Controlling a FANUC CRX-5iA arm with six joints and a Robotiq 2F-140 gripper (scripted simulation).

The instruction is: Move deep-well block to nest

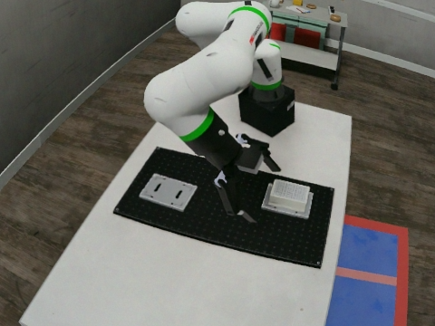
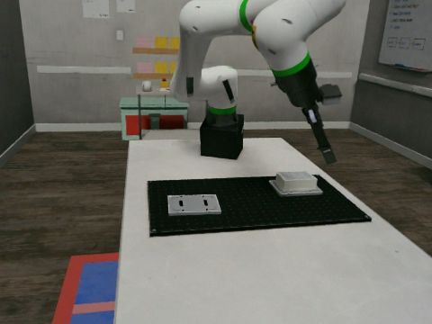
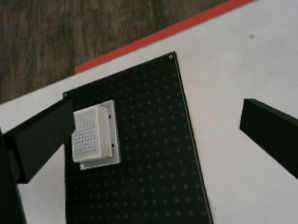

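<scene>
Right now my hand is 27 cm past the white 96-well deep-well block, 23 cm above it and 6 cm to the right of it. From my hand the other things lie so: grey plate nest 27 cm behind, 26 cm below, 6 cm to the left.
</scene>
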